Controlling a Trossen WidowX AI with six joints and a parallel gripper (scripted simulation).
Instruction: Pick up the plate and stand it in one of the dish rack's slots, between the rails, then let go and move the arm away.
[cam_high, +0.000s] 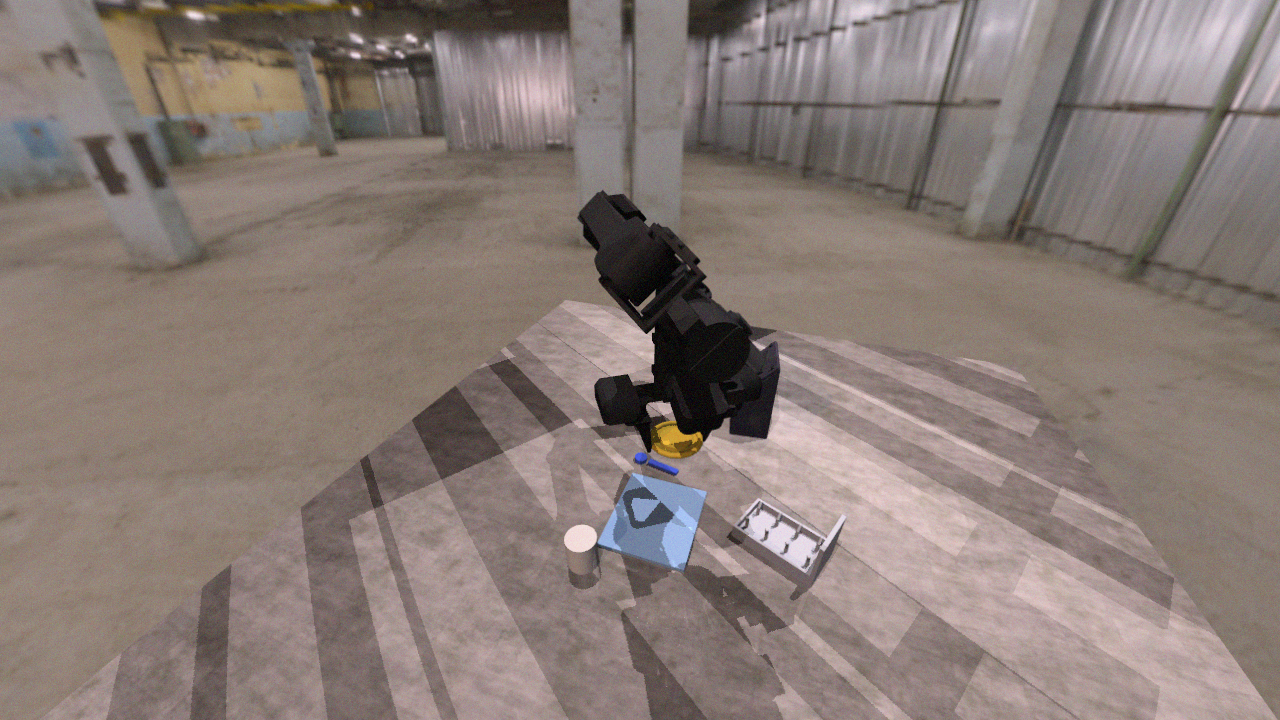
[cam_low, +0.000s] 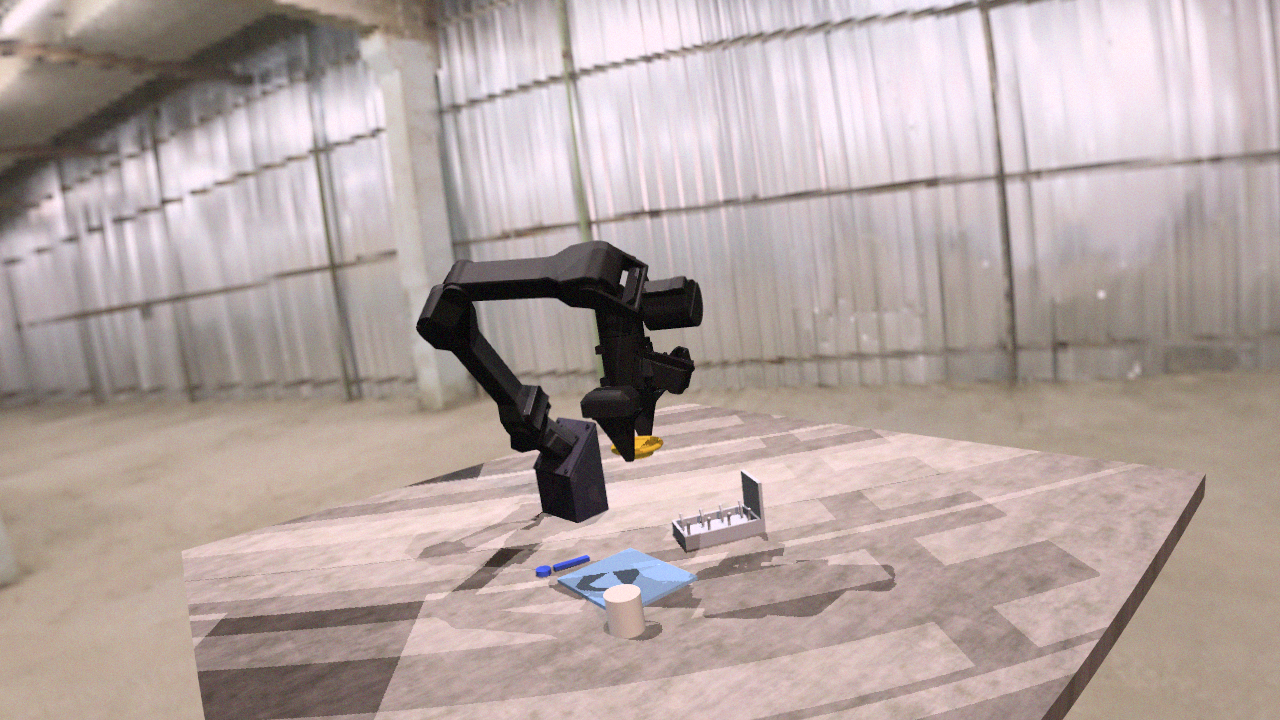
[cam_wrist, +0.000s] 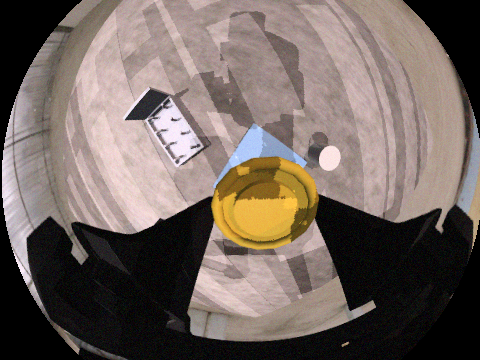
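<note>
Now: the grey dish rack 60 mm behind my gripper tip, 150 mm to the left of it and 160 mm below it. Also, from my gripper tip: beige cup 80 mm ahead, 100 mm to the right, 160 mm below; yellow plate 10 mm above; small blue utensil 130 mm behind, 90 mm to the right, 180 mm below.
</note>
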